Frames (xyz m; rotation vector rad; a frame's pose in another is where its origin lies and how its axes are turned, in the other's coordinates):
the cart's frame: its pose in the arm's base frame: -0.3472 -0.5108 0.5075 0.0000 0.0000 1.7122
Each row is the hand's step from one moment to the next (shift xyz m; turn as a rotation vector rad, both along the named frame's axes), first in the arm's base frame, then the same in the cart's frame.
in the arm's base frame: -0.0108 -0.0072 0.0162 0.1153 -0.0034 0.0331
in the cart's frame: -0.0056 0.0117 0.0162 -0.0196 -0.1137 0.0331
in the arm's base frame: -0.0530 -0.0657 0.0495 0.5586 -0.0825 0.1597
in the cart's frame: -0.0576 0.0617 0.0495 -0.1604 -0.5414 0.1597
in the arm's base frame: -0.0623 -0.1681 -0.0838 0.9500 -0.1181 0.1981
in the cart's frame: -0.1576 0.0854 -0.0838 -0.2508 -0.9239 0.1981
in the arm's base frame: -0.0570 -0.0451 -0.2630 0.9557 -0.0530 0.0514
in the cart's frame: -0.0366 0.0628 -0.2630 -0.1872 -0.9387 0.0514
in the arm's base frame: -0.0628 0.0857 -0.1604 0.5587 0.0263 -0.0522
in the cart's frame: 0.0937 0.0501 -0.1604 -0.0527 -0.5568 -0.0522
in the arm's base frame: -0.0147 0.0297 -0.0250 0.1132 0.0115 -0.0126
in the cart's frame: 0.0315 0.0104 -0.0250 -0.0046 -0.1137 -0.0126
